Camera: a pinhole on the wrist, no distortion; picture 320 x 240 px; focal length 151.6 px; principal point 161.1 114.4 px. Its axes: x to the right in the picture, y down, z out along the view. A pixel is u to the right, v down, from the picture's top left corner.
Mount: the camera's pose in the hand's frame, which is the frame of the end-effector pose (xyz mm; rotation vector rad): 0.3 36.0 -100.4 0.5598 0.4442 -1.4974
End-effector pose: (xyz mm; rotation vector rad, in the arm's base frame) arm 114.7 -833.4 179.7 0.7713 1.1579 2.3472
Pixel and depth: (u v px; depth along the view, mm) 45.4 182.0 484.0
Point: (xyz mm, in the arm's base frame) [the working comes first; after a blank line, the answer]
In the camera's frame: -369.4 215.8 484.0

312.1 -451.4 524.7
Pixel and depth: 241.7 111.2 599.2
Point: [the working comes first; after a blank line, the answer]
In the camera's frame: 318.6 -12.6 599.2

330.3 -417.1 -208.2
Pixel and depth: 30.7 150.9 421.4
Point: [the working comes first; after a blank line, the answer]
In the camera's frame: -362.5 101.5 421.4

352.3 -570.1 487.9
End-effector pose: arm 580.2 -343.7 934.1 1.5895 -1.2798 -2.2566
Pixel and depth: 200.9 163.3 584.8
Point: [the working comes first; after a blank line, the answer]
In the camera's frame: 153.5 188.6 584.8

435.3 23.0 553.4
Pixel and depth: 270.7 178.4 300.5
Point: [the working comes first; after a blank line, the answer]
In the camera's frame: 217.2 126.9 300.5

629.6 -186.9 636.6
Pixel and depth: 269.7 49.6 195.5
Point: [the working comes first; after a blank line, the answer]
In the camera's frame: 140.0 -83.6 195.5

719.2 -193.3 867.2
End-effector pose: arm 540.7 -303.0 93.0 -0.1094 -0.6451 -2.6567
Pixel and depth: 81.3 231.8 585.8
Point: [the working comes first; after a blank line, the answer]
In the camera's frame: -308.4 453.6 585.8

130.9 -125.3 650.4
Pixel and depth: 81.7 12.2 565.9
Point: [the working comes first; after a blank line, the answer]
In the camera's frame: -296.4 -381.5 565.9

898.0 130.9 440.9
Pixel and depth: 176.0 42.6 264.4
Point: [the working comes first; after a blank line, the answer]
In the camera's frame: 26.0 -125.2 264.4

611.1 -97.3 85.8
